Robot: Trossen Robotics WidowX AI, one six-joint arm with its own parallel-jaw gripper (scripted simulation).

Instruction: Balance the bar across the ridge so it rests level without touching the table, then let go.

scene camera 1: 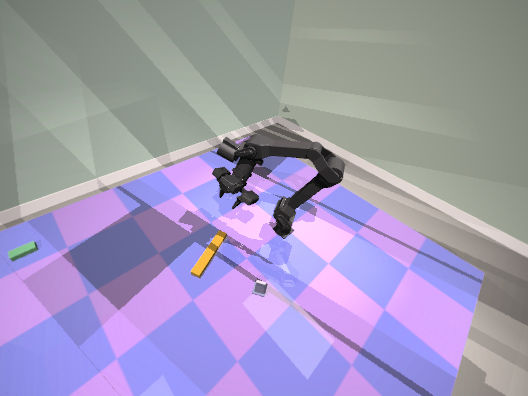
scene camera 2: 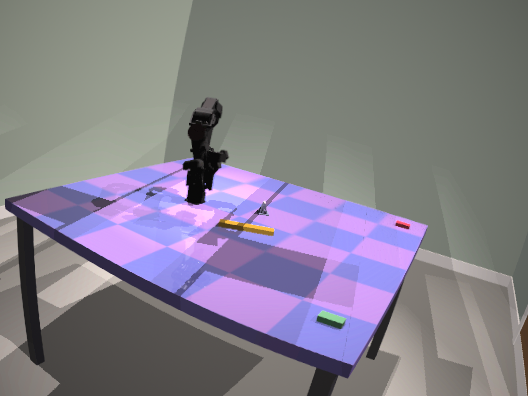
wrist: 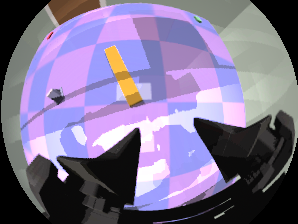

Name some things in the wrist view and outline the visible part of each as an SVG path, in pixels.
The gripper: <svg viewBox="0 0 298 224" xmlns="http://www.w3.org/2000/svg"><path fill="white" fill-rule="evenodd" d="M294 117L287 116L287 113L279 109L274 119L275 128L270 128L271 115L247 128L194 117L193 127L204 141L210 156L216 161L226 183L238 175L241 179L221 192L212 194L212 197L178 208L124 209L124 205L134 205L137 167L141 153L141 133L138 127L133 128L129 135L122 137L122 140L108 151L101 153L101 156L93 159L56 157L59 165L68 173L67 183L61 181L57 175L59 169L55 167L55 163L43 155L36 155L25 172L28 175L31 192L35 194L36 200L45 212L51 216L49 221L52 224L249 224L269 204L285 179L286 173L282 173L282 176L263 192L262 189L279 175L293 155L291 152L295 137Z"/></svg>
An orange bar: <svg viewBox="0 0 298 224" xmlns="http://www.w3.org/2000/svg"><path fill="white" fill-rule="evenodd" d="M112 45L112 47L105 49L105 53L130 108L141 103L142 99L137 91L136 84L134 84L132 77L129 76L129 71L126 69L124 61L121 60L120 53Z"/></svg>
